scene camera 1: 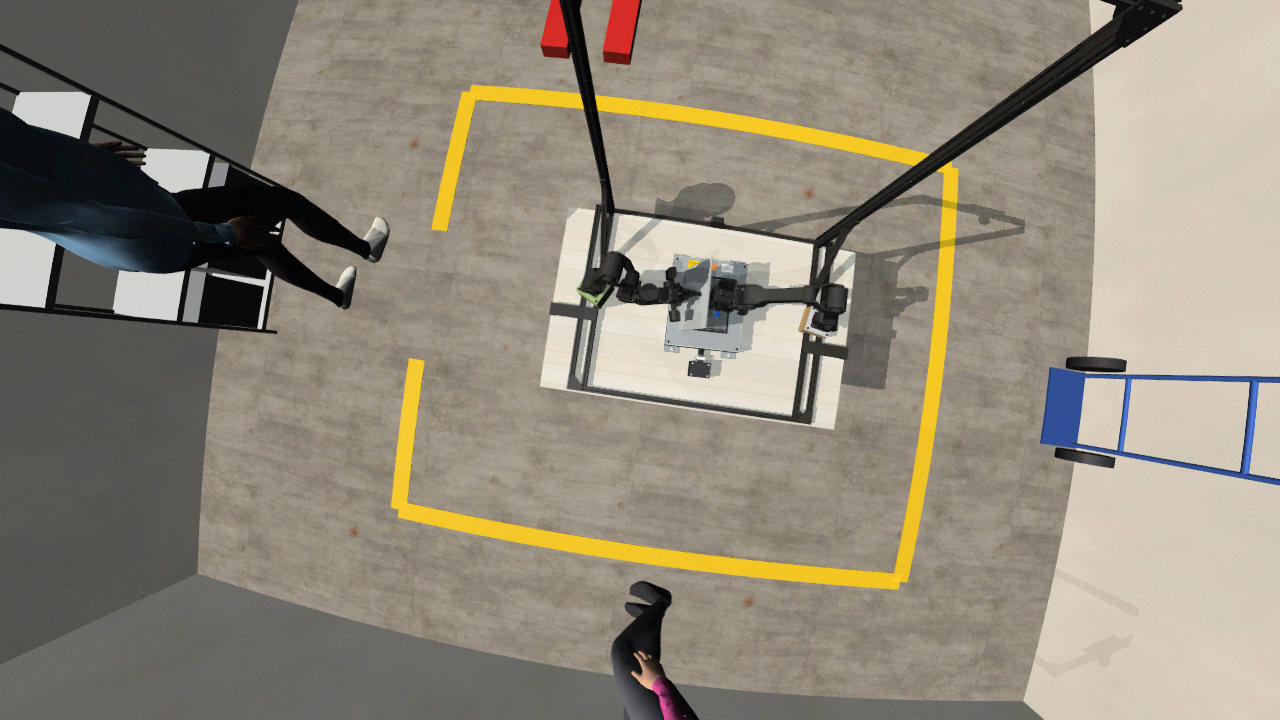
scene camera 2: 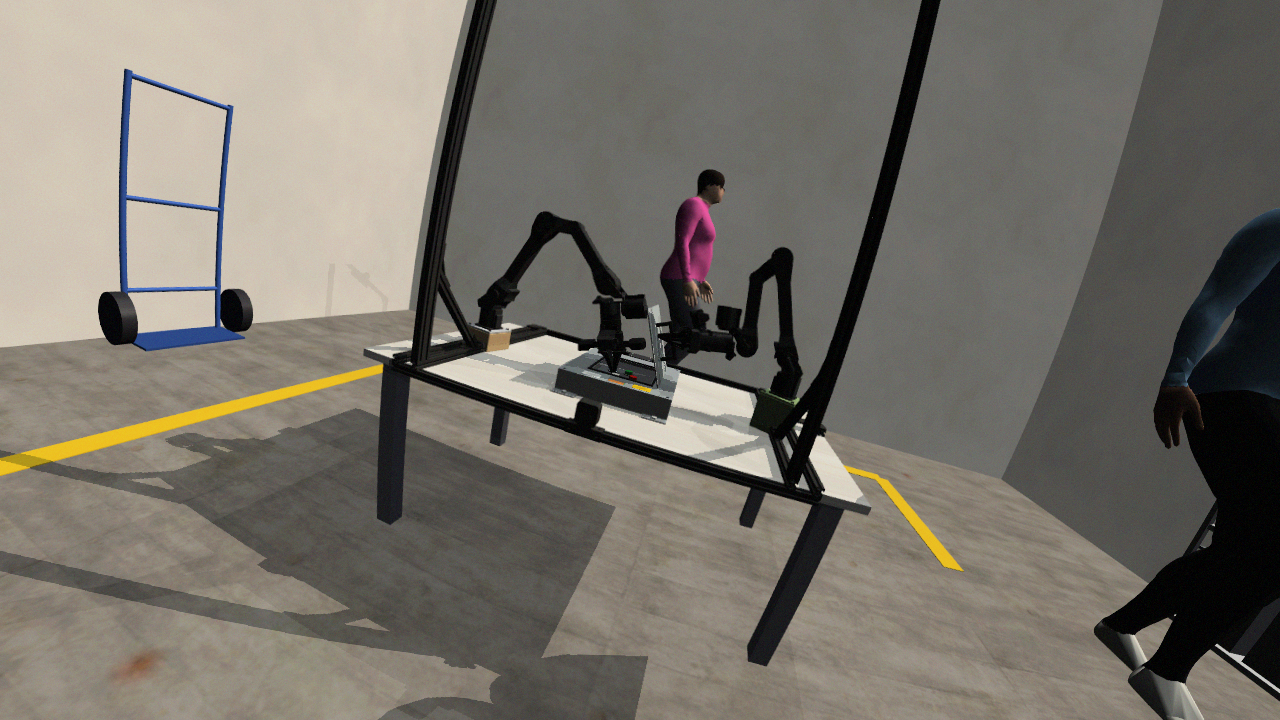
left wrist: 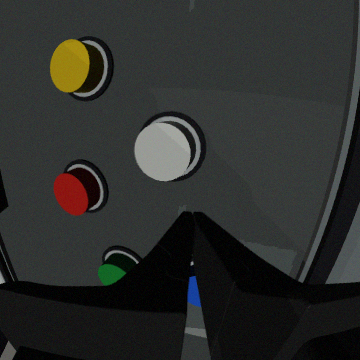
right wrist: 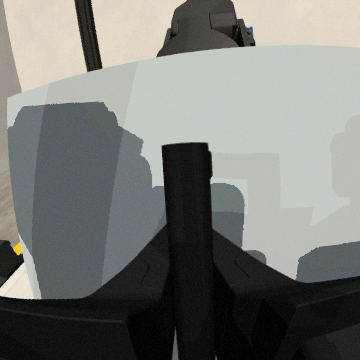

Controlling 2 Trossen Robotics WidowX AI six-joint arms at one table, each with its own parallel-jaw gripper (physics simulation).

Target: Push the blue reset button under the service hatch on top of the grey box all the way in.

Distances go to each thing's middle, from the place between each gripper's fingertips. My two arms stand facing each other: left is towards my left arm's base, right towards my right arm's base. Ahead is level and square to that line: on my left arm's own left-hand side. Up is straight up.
Labels:
I see my left gripper 30 mm past the white button [left wrist: 163, 150] and 10 mm to the left of it. From my left hand the other things lie so: yellow button [left wrist: 75, 66] (60 mm behind, 60 mm to the right); green button [left wrist: 116, 264] (40 mm ahead, 40 mm to the right).
My right gripper is now 140 mm above the yellow button, 60 mm past it and 40 mm to the right of it. Round my right hand: white button: 140 mm below, 80 mm to the left, 30 mm behind; green button: 140 mm below, 60 mm to the left, 50 mm ahead.

